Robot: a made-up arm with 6 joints.
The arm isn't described. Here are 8 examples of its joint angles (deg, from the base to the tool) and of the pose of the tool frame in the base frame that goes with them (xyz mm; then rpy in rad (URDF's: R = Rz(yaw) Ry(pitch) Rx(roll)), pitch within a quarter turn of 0, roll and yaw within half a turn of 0).
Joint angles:
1: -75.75 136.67 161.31 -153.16 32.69 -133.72
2: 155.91 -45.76 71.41 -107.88 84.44 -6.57
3: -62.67 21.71 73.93 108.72 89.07 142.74
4: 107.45 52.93 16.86 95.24 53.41 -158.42
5: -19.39 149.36 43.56 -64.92 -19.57 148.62
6: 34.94 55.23 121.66 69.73 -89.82 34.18
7: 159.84 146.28 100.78 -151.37 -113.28 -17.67
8: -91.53 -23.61 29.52 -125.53 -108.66 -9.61
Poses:
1: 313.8 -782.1 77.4 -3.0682 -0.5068 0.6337
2: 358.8 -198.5 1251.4 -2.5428 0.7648 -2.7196
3: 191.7 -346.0 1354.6 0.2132 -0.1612 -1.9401
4: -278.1 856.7 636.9 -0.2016 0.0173 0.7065
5: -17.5 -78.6 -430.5 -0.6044 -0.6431 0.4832
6: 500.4 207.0 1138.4 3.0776 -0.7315 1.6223
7: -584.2 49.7 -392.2 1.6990 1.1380 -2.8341
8: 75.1 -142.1 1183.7 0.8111 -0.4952 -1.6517
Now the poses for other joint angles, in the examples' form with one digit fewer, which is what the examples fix.
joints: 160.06 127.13 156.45 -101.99 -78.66 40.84
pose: -872 248 108 1.222 -0.534 1.720
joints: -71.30 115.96 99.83 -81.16 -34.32 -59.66
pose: 237 -856 -144 -0.918 0.625 2.806
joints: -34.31 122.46 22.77 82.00 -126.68 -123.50
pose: 425 -412 -291 2.620 -0.029 0.199
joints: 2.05 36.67 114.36 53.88 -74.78 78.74
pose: 363 -150 1269 -3.061 -0.120 1.323
